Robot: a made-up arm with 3 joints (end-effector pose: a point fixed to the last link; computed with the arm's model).
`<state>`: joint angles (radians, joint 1 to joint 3).
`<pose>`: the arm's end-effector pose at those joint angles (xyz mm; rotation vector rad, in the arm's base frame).
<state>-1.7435 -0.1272 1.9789</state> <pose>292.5 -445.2 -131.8 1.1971 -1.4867 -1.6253</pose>
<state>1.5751 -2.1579 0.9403</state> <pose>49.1 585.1 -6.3 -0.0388 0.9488 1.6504</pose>
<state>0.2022 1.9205 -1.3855</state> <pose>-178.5 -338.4 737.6 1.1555 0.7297 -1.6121</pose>
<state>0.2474 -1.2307 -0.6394</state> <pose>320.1 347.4 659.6 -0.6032 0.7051 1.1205</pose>
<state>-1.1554 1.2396 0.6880</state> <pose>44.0 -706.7 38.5 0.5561 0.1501 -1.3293</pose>
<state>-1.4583 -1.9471 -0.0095</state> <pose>70.8 -579.0 461.0 0.9309 -1.3746 1.5486</pose>
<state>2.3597 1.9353 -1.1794</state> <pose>-182.9 686.1 90.9 -0.6051 -1.1869 -1.2791</pose>
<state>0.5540 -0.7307 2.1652</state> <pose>313.1 195.4 582.5 0.4428 -1.8020 0.9323</pose>
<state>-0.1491 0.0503 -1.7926</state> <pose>469.2 -316.0 574.3 0.1519 1.7922 0.0977</pose>
